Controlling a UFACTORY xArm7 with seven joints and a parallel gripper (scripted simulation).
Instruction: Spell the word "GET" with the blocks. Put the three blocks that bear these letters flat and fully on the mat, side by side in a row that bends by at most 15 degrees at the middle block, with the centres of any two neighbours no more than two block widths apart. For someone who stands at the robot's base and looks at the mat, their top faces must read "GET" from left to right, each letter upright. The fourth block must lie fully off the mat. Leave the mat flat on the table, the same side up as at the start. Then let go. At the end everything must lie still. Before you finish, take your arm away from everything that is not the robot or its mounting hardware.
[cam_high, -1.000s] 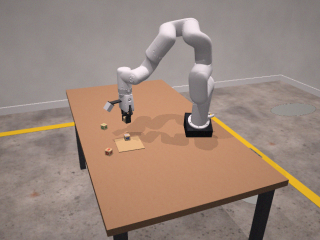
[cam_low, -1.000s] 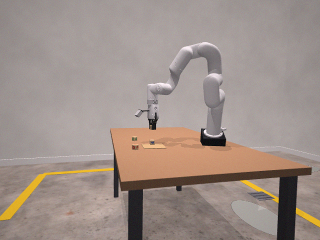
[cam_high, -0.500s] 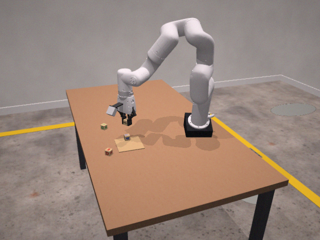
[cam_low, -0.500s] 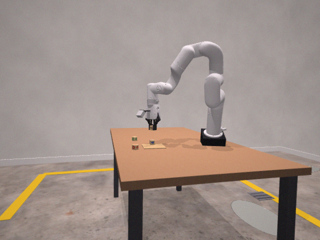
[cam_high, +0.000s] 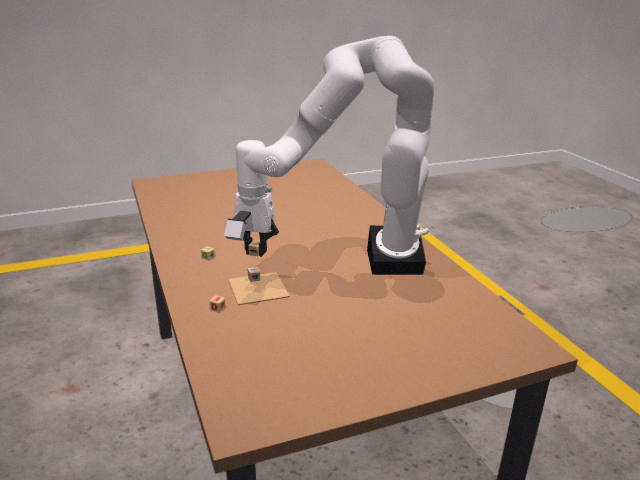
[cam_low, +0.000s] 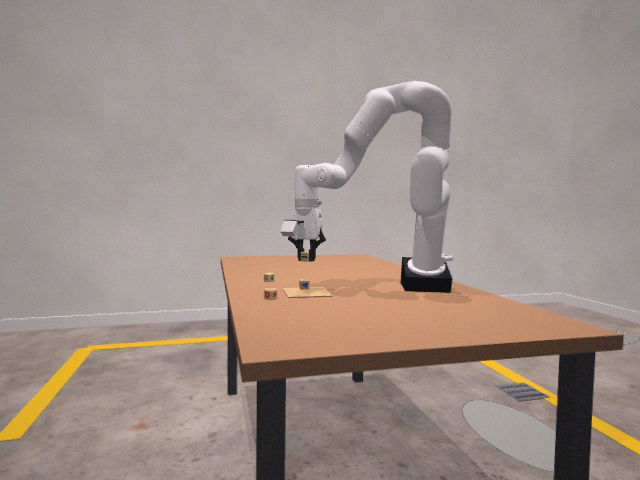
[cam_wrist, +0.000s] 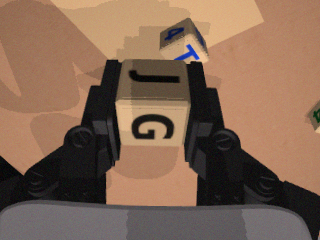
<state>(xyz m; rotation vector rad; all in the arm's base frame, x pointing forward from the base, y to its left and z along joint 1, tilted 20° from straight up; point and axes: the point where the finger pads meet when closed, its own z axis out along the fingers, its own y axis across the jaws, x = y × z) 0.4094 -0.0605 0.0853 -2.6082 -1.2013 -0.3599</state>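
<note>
Right now the tan mat is 12 cm below my hand and 1 cm to the left of it. From my hand the other things lie so: green-lettered block 22 cm to the right, 11 cm below, 9 cm ahead; black-lettered block 1 cm below; red-lettered block 13 cm ahead, 11 cm below, 7 cm to the left.
</note>
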